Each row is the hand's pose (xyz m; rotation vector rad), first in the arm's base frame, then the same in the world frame.
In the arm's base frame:
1: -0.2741 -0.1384 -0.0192 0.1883 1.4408 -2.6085
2: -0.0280 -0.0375 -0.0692 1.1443 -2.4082 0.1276
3: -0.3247 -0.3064 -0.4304 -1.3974 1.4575 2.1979
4: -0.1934 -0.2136 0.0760 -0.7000 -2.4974 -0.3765
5: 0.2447 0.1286 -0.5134 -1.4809 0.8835 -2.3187
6: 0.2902 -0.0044 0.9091 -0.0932 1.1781 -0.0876
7: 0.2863 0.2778 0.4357 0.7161 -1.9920 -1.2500
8: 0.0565 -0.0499 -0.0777 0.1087 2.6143 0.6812
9: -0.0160 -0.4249 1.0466 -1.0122 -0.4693 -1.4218
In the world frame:
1: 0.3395 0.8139 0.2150 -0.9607 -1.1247 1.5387
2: 0.4977 0.6012 0.1605 -0.5898 -2.7763 -0.6966
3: 0.2750 0.9177 -0.2150 -0.1413 1.2542 1.3114
4: 0.2605 0.7053 0.2718 -2.1381 -1.5331 -1.2398
5: 0.8233 0.4505 -0.2524 0.3863 -1.7734 1.7220
6: 0.3446 0.1057 1.0496 1.0303 0.9759 -1.0696
7: 0.7311 0.2465 0.6829 0.5916 2.0130 2.0082
8: 0.5053 0.5191 0.1366 1.6867 1.6730 0.5228
9: -0.1503 0.3097 1.1042 -0.9865 0.5731 -2.6163

